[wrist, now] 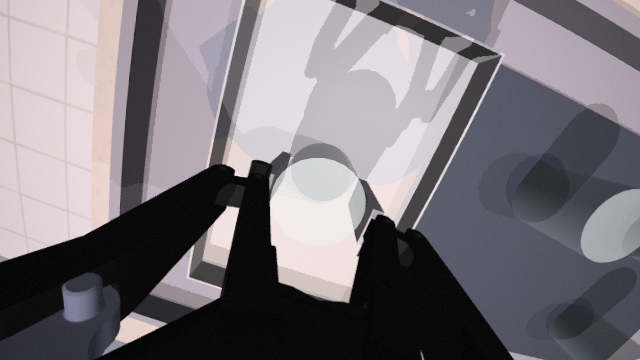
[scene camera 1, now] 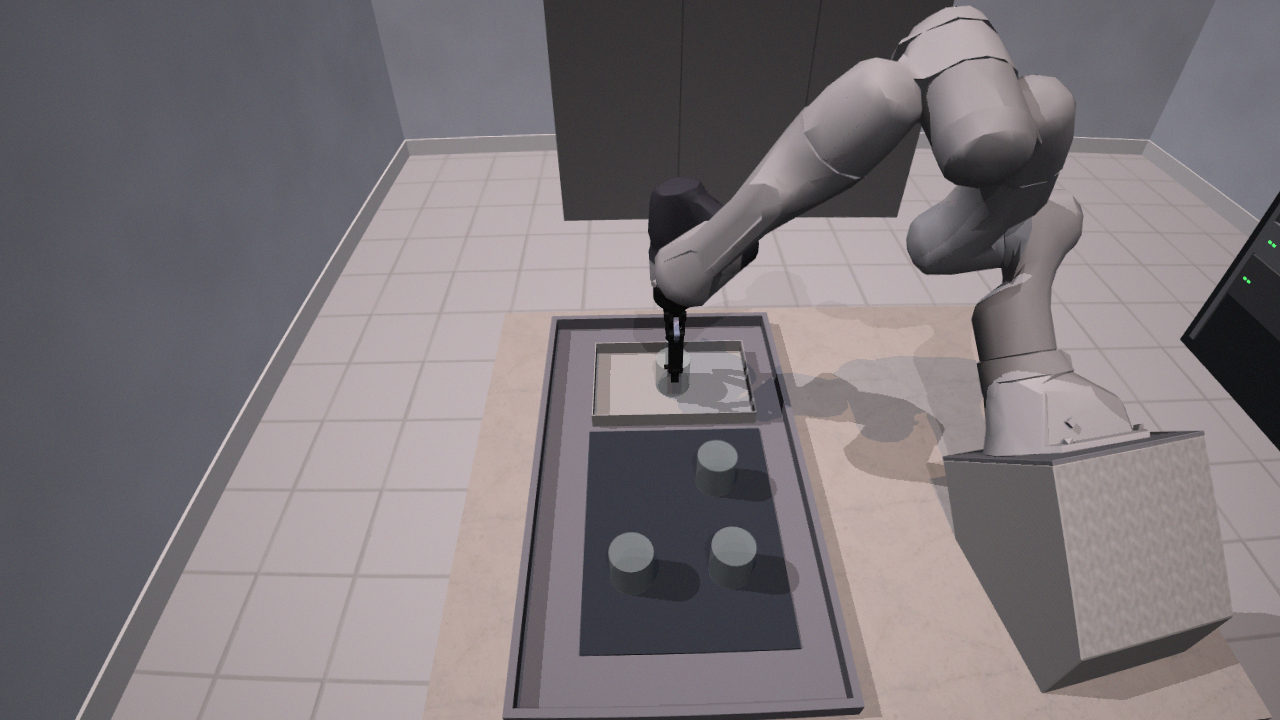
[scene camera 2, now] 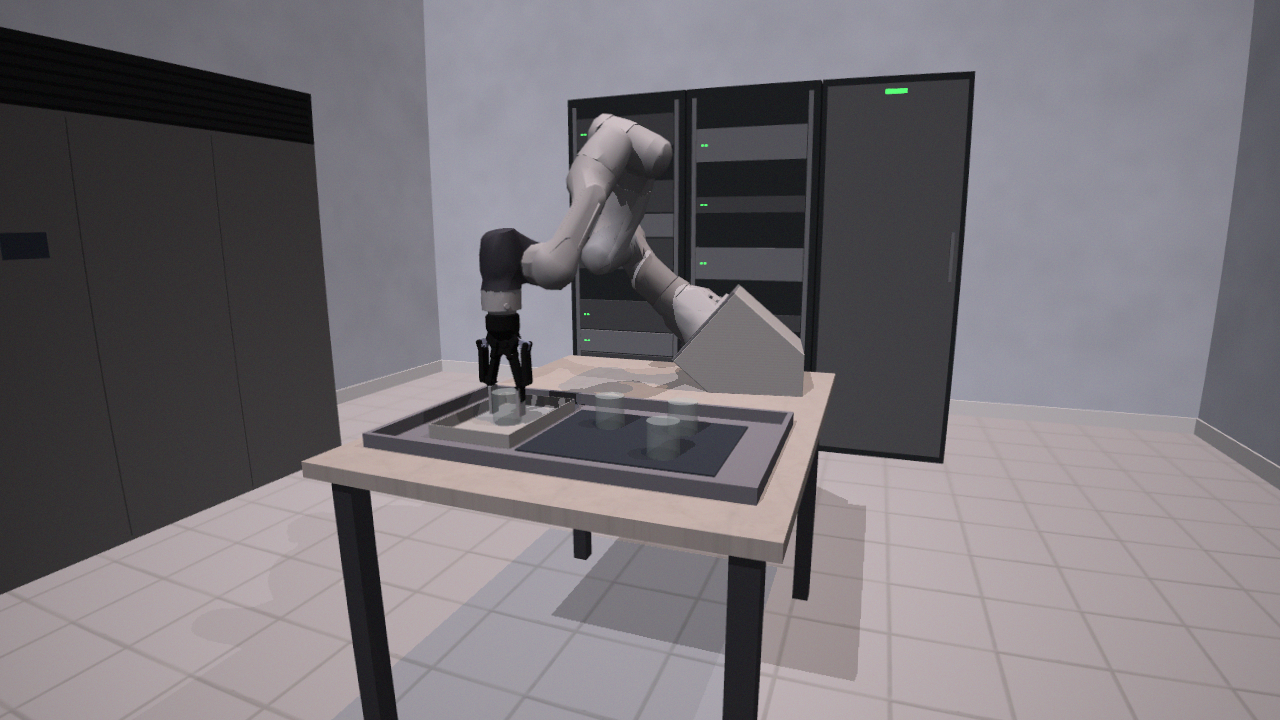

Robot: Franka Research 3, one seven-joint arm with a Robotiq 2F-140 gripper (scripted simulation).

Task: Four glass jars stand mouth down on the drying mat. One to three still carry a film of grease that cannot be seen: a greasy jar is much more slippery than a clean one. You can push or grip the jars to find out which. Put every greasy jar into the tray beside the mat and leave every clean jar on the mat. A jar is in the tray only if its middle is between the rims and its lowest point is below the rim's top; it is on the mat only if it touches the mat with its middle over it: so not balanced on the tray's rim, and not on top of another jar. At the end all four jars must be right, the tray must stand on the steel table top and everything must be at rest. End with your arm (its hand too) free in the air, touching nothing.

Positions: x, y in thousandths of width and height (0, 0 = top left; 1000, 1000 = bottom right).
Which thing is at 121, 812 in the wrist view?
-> My gripper.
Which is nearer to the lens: the jar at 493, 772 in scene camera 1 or the shallow tray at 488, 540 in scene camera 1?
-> The jar.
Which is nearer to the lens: the jar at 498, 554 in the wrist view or the shallow tray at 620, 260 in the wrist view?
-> The jar.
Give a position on a shallow tray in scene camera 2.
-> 423, 572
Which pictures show my gripper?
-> The wrist view, scene camera 1 and scene camera 2: all of them.
